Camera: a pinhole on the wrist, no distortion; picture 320 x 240 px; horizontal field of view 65.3 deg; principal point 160.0 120.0 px. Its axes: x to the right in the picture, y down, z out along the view. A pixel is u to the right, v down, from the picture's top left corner.
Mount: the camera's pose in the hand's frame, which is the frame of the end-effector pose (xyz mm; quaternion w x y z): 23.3 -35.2 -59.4 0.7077 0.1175 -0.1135 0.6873
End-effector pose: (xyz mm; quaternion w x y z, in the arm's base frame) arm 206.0 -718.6 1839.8 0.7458 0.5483 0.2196 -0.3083
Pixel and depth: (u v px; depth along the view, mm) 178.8 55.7 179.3
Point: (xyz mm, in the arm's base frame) 197.6 -859.8 1772.1
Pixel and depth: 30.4 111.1 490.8
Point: -78.0 -1124.6 1618.2
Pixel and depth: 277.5 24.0 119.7
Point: 240.7 -806.9 1799.3
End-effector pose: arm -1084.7 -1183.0 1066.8 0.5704 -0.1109 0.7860 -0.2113
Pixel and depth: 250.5 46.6 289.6
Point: -889.4 -1308.3 921.9
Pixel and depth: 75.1 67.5 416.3
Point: -868.0 -1557.6 1041.2
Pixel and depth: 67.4 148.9 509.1
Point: -754.8 -1574.1 1179.8
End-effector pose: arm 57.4 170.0 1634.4 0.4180 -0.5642 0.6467 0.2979
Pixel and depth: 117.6 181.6 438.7
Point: 365.6 451.7 1574.0
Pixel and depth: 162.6 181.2 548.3
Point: 352.1 582.0 1529.7
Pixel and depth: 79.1 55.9 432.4
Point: 421.3 309.8 1403.1
